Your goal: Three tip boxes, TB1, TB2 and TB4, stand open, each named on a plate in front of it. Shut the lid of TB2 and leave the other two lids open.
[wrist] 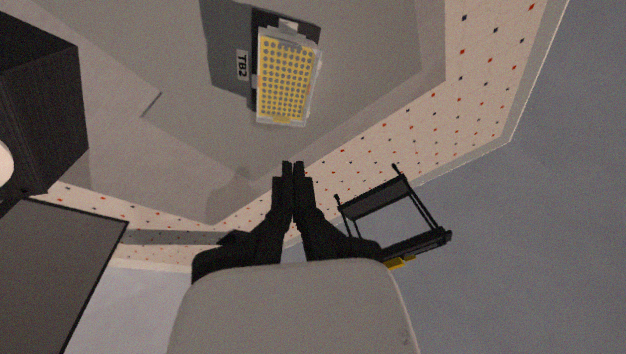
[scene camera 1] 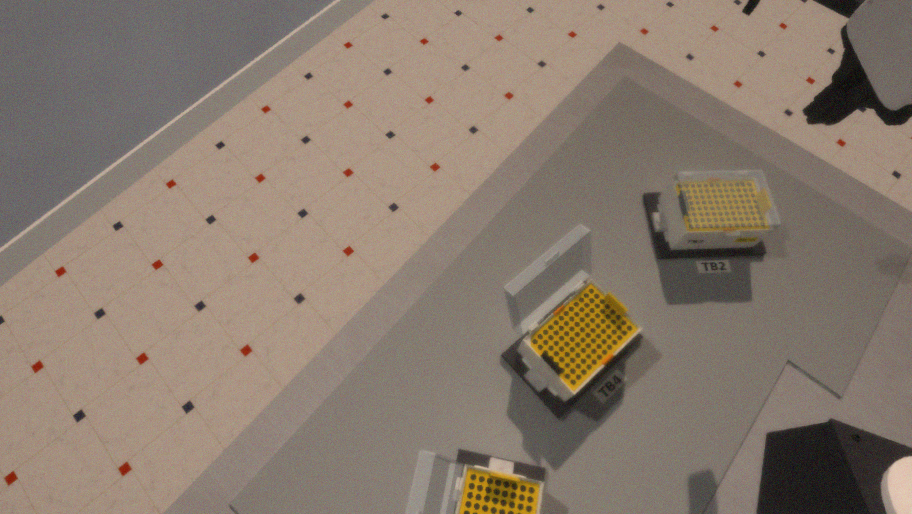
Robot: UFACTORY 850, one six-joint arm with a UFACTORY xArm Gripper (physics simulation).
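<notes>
The tip box TB2 [scene camera 1: 724, 207] [wrist: 285, 80] has its clear lid down over the yellow tip rack; its name plate [scene camera 1: 713, 266] [wrist: 242, 65] is in front of it. The tip box TB4 [scene camera 1: 584, 335] is open, its clear lid [scene camera 1: 552, 268] standing up at the rear. A third tip box [scene camera 1: 500, 494], partly cut off at the bottom of the scene view, is open with its lid [scene camera 1: 427, 482] raised on the left; its plate does not show. My gripper [wrist: 291, 172] is shut and empty, away from TB2. In the scene view its fingers are at the upper right, beyond the table edge.
The boxes stand on a grey table [scene camera 1: 408, 408] [wrist: 165, 45]. A black block [scene camera 1: 801, 472] [wrist: 45, 110] stands at the lower right of the scene view. A black frame-like stand [wrist: 375, 197] shows beyond the table in the wrist view. A dark panel [wrist: 55, 270] is at the lower left there.
</notes>
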